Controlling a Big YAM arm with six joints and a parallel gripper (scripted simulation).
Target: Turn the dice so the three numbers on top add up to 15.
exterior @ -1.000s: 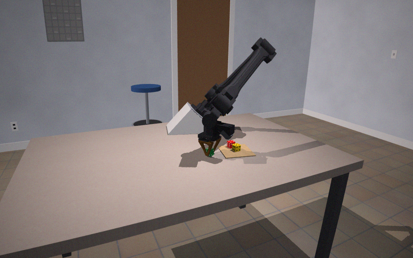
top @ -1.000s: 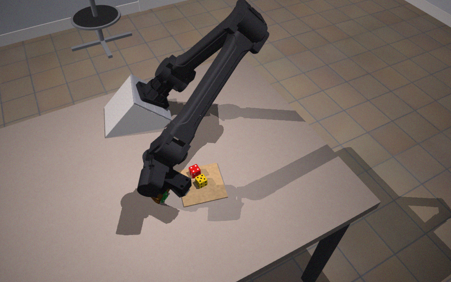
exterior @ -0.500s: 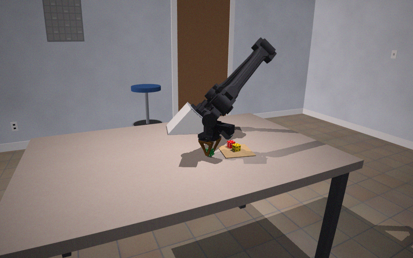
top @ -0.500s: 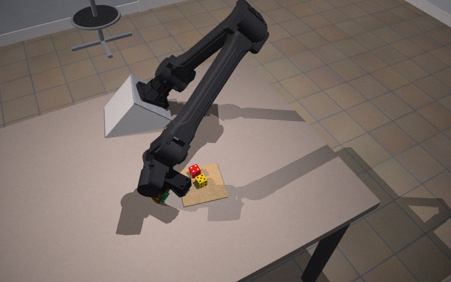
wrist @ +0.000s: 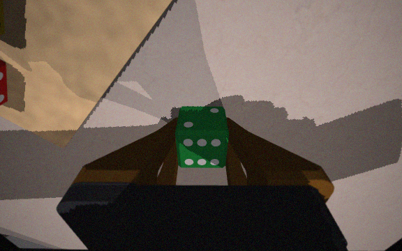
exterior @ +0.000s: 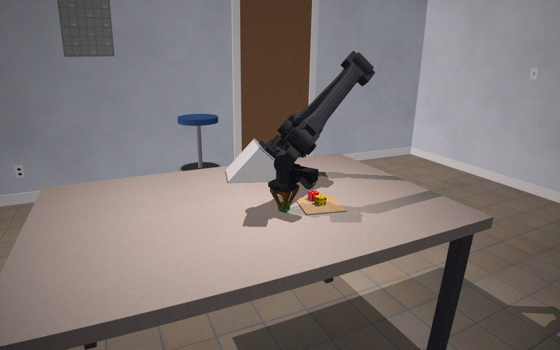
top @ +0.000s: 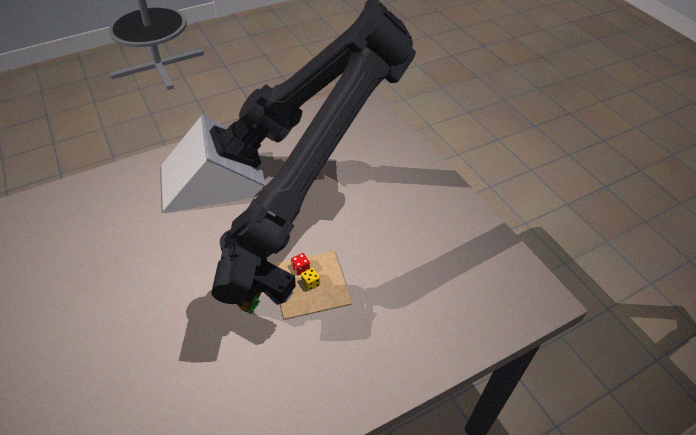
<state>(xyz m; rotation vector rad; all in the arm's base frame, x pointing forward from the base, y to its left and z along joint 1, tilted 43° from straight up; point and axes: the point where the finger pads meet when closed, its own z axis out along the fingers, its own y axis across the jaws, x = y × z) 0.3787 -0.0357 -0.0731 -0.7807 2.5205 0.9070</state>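
The green die is right at my hand. Also, from my hand: yellow die 13 cm to the left, 1 cm above; then tan mat 13 cm to the left, 1 cm below, 1 cm behind; then red die 13 cm to the left, 5 cm behind, 1 cm above.
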